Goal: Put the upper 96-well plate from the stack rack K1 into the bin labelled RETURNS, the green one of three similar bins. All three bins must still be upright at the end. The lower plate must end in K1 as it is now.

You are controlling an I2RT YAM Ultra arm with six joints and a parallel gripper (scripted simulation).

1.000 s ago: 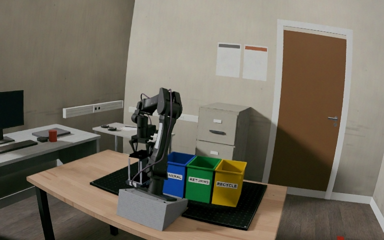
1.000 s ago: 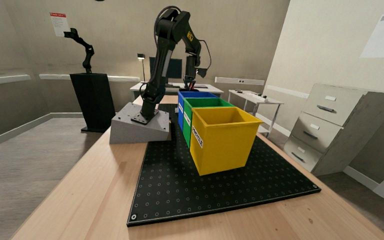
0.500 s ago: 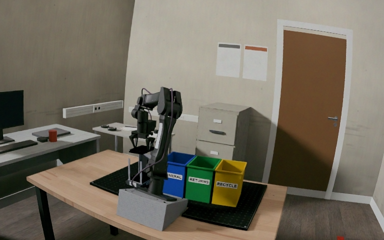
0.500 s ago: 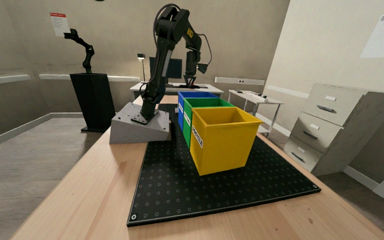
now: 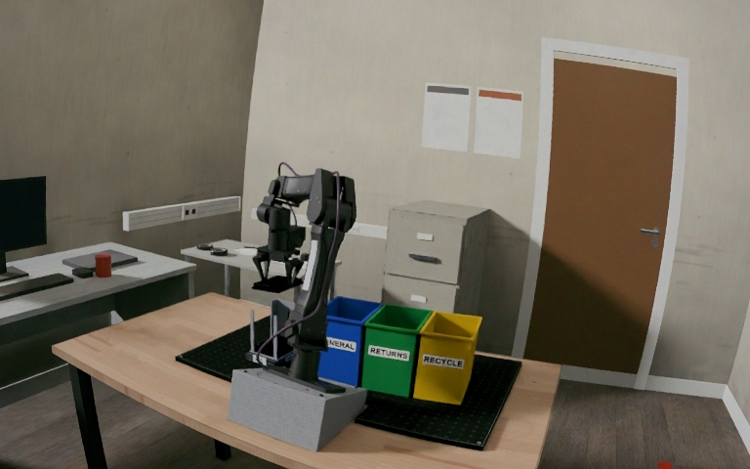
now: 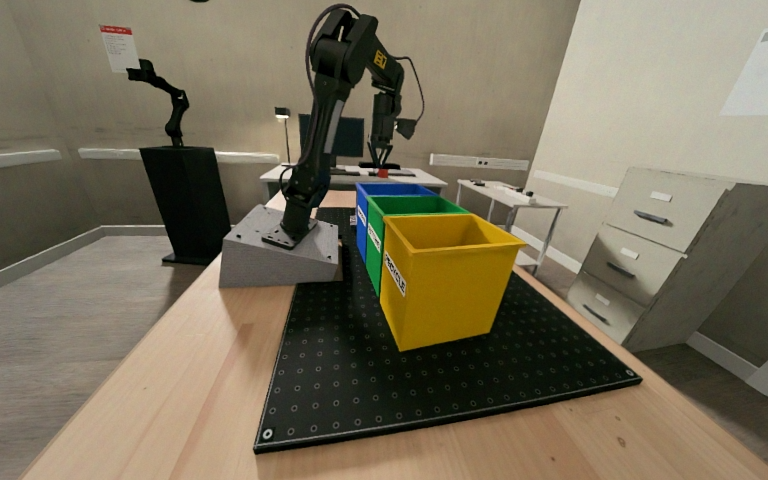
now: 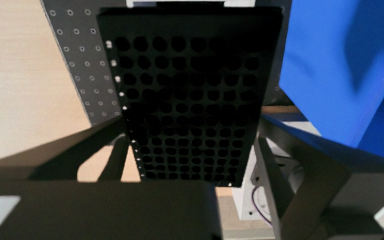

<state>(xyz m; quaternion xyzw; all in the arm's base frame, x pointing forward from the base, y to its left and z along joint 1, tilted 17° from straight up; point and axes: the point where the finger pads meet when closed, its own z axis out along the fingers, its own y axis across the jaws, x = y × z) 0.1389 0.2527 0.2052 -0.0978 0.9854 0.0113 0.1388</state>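
My gripper is now 330 mm to the left of the green returns bin, 120 mm above it and 100 mm short of it. From my hand the other things lie so: yellow recycle bin 450 mm to the right, 140 mm ahead, 120 mm below; then blue bin 200 mm to the right, 120 mm below, 60 mm ahead; then black 96-well plate right at my hand.
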